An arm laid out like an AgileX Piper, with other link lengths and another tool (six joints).
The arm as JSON. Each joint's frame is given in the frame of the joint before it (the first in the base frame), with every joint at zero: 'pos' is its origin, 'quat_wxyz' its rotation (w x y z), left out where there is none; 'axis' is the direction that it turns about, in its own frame. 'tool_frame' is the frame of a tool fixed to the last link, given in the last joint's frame.
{
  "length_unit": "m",
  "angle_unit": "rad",
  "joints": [
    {
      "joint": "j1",
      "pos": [
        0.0,
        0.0,
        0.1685
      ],
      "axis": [
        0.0,
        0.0,
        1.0
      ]
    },
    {
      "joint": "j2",
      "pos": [
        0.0,
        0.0,
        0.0
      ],
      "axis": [
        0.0,
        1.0,
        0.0
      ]
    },
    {
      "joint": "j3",
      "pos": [
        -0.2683,
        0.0,
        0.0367
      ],
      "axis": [
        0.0,
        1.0,
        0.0
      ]
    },
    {
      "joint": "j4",
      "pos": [
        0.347,
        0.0,
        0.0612
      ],
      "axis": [
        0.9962,
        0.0,
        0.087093
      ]
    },
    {
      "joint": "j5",
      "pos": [
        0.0,
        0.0,
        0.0
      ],
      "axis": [
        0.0,
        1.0,
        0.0
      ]
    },
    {
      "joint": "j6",
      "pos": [
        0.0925,
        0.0,
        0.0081
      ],
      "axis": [
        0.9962,
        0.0,
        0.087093
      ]
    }
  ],
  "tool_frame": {
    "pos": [
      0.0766,
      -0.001,
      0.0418
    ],
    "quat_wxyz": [
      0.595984,
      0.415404,
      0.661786,
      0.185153
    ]
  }
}
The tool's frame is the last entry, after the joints.
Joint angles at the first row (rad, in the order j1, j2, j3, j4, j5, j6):
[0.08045 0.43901 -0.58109 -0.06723 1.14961 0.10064]
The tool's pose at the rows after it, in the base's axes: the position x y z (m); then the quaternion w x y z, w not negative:
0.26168 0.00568 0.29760 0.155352 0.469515 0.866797 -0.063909
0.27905 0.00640 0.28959 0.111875 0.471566 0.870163 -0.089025
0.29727 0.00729 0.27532 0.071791 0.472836 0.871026 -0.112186
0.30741 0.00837 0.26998 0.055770 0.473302 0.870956 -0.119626
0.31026 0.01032 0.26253 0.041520 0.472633 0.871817 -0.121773
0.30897 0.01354 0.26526 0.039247 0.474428 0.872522 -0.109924
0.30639 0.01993 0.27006 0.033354 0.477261 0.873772 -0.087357
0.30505 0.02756 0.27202 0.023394 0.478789 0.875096 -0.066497
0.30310 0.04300 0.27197 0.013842 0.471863 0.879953 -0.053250
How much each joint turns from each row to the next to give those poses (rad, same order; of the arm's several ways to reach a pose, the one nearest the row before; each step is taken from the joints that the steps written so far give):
[0.00001 0.15812 -0.06265 0.00000 0.01207 0.03311]
[0.00000 0.13748 -0.07211 -0.00001 0.03511 0.01299]
[0.00001 0.13137 -0.05630 0.00000 0.01730 0.01365]
[-0.00003 0.06360 -0.03233 0.00324 0.00362 0.00551]
[0.00000 0.02824 -0.00364 0.01174 0.00169 0.00103]
[0.00001 -0.00985 -0.00002 0.02226 0.00044 0.00078]
[0.00001 -0.01731 0.00001 0.04401 0.00204 0.00141]
[0.00368 -0.00664 -0.00001 0.04462 0.00003 0.00422]
[0.04146 -0.00002 0.00003 0.02485 -0.00002 0.02600]

